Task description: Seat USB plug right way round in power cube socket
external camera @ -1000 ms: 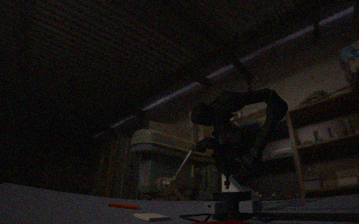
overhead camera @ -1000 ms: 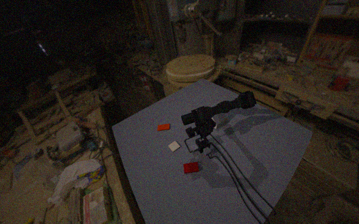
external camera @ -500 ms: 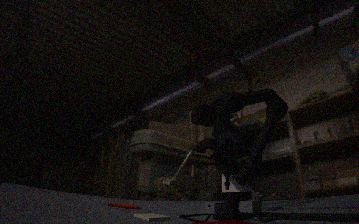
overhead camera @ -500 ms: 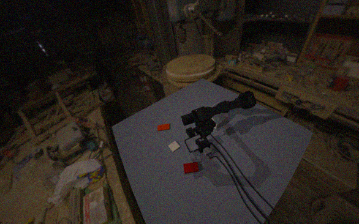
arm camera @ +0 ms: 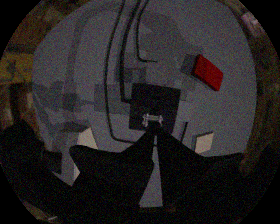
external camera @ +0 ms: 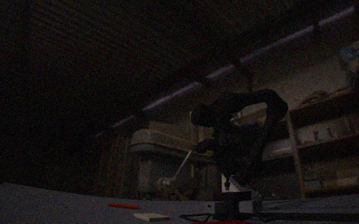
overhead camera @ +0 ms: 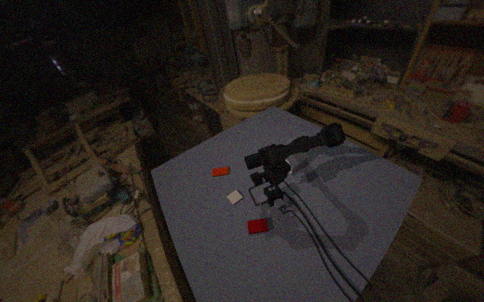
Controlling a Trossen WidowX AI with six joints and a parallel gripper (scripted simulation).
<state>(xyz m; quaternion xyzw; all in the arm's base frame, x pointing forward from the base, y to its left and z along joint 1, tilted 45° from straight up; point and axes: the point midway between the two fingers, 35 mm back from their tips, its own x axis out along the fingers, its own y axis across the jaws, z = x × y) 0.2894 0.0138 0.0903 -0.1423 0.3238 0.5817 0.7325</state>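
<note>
My gripper tip is 2 cm above the USB plug. From my gripper tip the other things lie so: white tile 15 cm ahead, 14 cm to the right, 12 cm below; then red tile 17 cm ahead, 7 cm to the left, 11 cm below; then orange tile 10 cm ahead, 36 cm to the right, 12 cm below.
</note>
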